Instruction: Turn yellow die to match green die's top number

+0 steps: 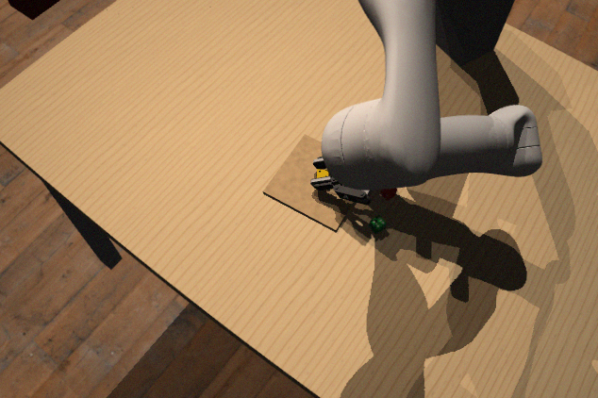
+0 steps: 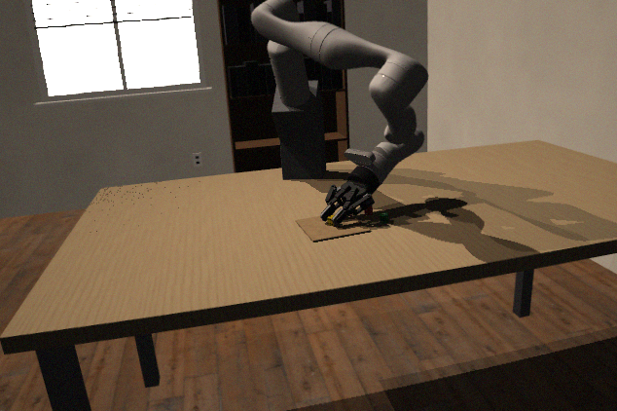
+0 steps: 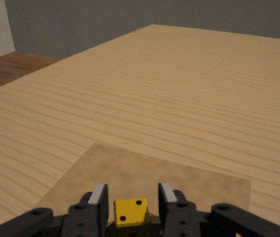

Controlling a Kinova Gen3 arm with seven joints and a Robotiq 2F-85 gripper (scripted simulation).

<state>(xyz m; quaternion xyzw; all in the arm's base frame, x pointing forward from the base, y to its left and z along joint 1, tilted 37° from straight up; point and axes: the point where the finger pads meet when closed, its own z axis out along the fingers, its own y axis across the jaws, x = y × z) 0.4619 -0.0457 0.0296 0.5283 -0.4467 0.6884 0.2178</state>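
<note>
My hand is 1 cm above the yellow die. The rest, counted from my hand: red die 3 cm behind, 11 cm to the left, 2 cm below; then green die 4 cm ahead, 12 cm to the left, 2 cm below; then brown mat 2 cm below.
</note>
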